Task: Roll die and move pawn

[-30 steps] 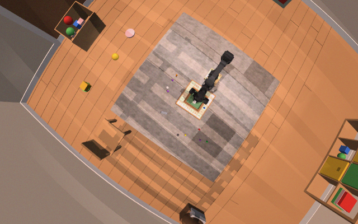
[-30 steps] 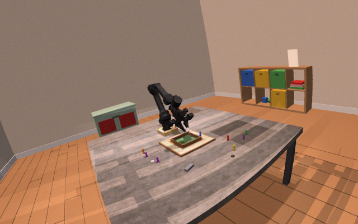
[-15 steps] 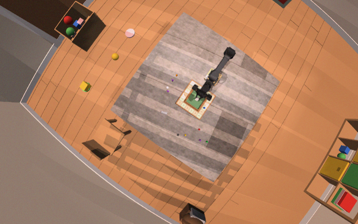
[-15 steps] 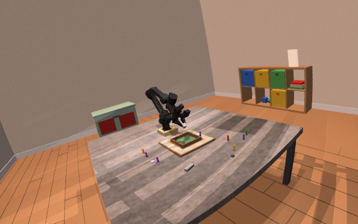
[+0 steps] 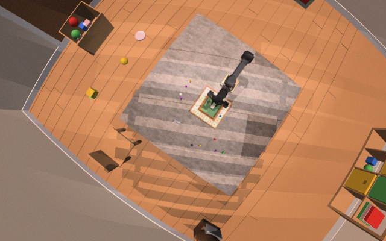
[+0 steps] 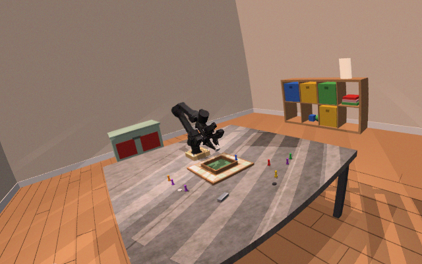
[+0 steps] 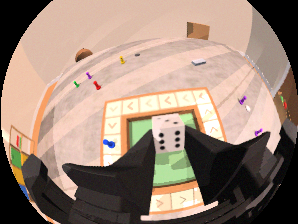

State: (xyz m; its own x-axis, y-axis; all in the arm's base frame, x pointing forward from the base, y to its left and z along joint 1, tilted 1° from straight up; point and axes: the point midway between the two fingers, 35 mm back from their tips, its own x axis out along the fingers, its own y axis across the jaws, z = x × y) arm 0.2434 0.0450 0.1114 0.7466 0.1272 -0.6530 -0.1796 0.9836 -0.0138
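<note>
Right now my gripper tip is right at the white die. Round my gripper tip: green dice tray: 11 cm below; blue pawn: 11 cm to the left, 9 cm below; red pawn: 23 cm to the left, 17 cm ahead, 11 cm below.
</note>
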